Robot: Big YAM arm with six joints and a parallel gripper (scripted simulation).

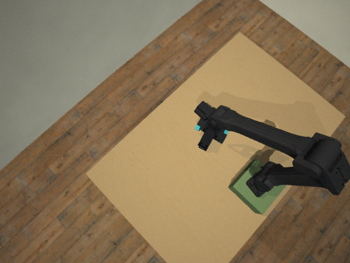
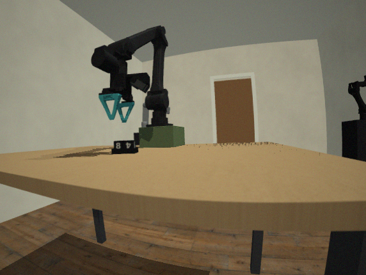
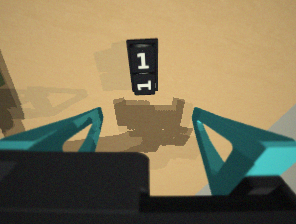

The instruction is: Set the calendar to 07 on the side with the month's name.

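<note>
The digit cube lies 9 cm below my hand. Round my hand: black calendar tray: 1 cm behind, 1 cm to the left, 11 cm below.
</note>
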